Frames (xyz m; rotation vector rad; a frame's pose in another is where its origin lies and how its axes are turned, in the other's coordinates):
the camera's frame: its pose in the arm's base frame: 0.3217 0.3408 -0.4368 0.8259 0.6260 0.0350
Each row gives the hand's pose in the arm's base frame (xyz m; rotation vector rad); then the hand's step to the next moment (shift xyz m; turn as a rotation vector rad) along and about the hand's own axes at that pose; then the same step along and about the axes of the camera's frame.
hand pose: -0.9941 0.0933 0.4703 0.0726 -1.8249 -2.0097
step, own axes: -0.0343 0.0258 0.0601 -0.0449 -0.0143 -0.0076
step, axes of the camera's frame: 0.0210 0.0672 -0.0223 0.0476 -0.0036 0.0020
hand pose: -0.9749 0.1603 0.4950 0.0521 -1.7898 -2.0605
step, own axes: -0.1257 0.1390 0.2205 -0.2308 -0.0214 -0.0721
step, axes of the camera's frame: 0.0642 0.2795 -0.0389 0.2324 -0.0074 0.0698
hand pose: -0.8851 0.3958 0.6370 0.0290 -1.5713 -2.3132
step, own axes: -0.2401 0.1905 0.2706 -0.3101 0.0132 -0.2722
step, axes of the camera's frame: 0.1285 0.3820 0.0686 0.3209 -0.1387 0.2196
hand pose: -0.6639 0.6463 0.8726 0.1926 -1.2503 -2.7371
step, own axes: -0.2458 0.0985 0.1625 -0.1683 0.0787 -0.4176
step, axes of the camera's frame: 0.1078 0.2490 0.1513 0.2108 -0.3188 0.2506
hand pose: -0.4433 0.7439 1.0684 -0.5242 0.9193 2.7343
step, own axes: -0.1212 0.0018 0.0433 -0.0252 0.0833 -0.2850
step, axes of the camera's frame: 0.0441 0.0873 0.0837 0.0748 -0.2608 0.1233
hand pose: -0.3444 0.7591 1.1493 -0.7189 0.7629 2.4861
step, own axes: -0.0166 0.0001 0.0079 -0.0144 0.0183 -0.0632
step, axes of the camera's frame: 0.0005 0.0132 0.0128 0.0191 -0.0543 0.0350
